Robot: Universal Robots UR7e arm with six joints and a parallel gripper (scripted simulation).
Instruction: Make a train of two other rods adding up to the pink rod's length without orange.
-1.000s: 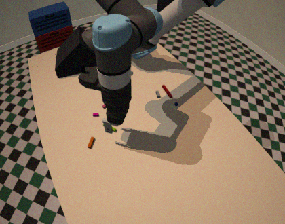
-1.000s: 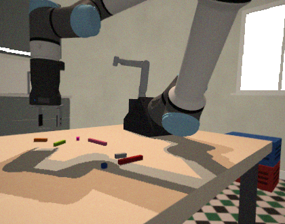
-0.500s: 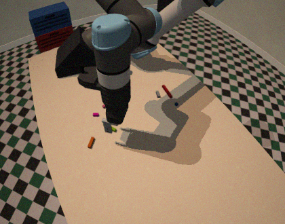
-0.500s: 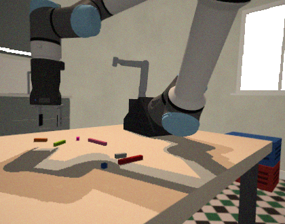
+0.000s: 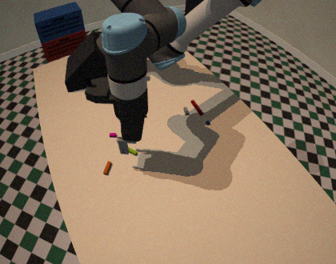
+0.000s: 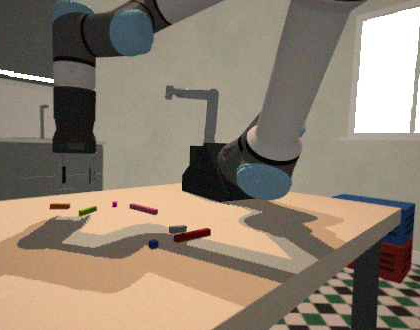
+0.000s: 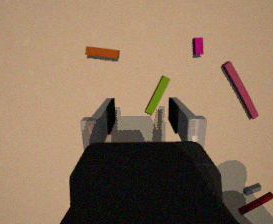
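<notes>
The magenta rod is 9 cm behind my hand, 8 cm below it and 1 cm to the right of it. Also, from my hand: lime rod 8 cm below, 2 cm behind, 1 cm to the left; pink rod 12 cm behind, 8 cm below, 7 cm to the left; orange rod 8 cm below, 7 cm to the right, 1 cm ahead.
</notes>
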